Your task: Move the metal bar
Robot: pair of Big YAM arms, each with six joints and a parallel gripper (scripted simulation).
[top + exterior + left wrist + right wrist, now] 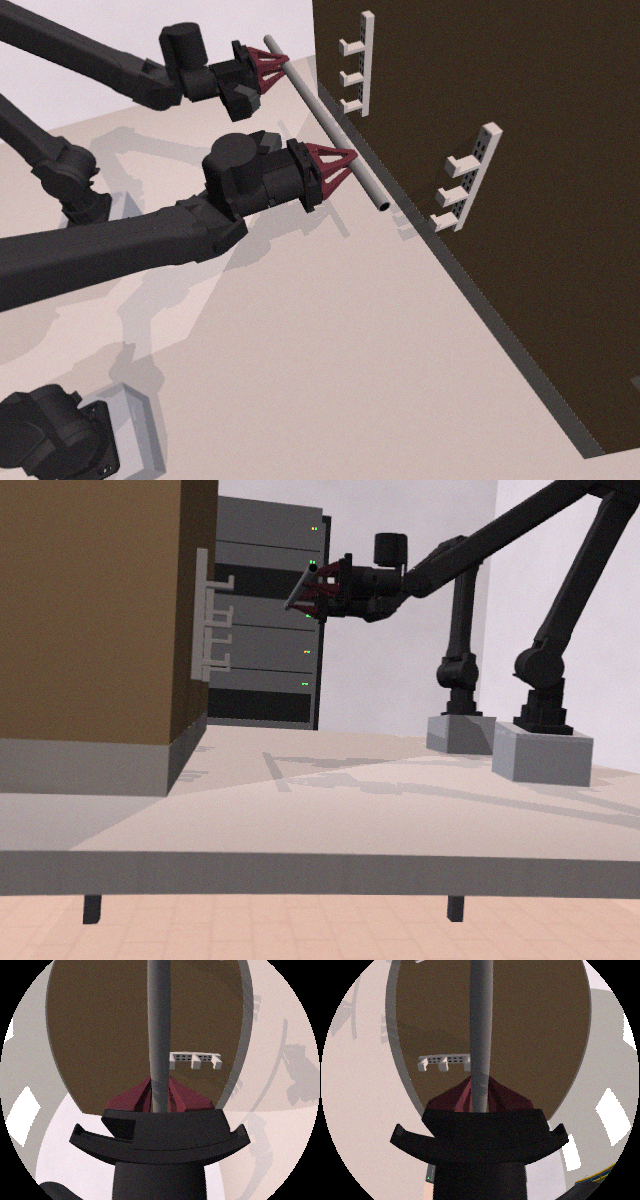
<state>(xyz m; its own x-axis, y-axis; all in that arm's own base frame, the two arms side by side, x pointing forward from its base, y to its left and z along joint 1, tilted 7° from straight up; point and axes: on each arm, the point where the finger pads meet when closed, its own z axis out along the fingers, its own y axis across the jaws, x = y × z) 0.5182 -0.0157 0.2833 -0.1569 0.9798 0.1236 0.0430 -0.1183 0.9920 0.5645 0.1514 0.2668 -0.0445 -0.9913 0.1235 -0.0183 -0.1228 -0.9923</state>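
My right hand is 1 cm past the grey metal bar and 15 cm to the right of it. From my right hand the other things lie so: brown wall: 36 cm ahead, 13 cm to the left, 6 cm above.
The grey metal bar lies 15 cm to the right of my left hand and 1 cm ahead of it. Round my left hand: brown wall: 38 cm ahead, 17 cm to the right, 6 cm above.
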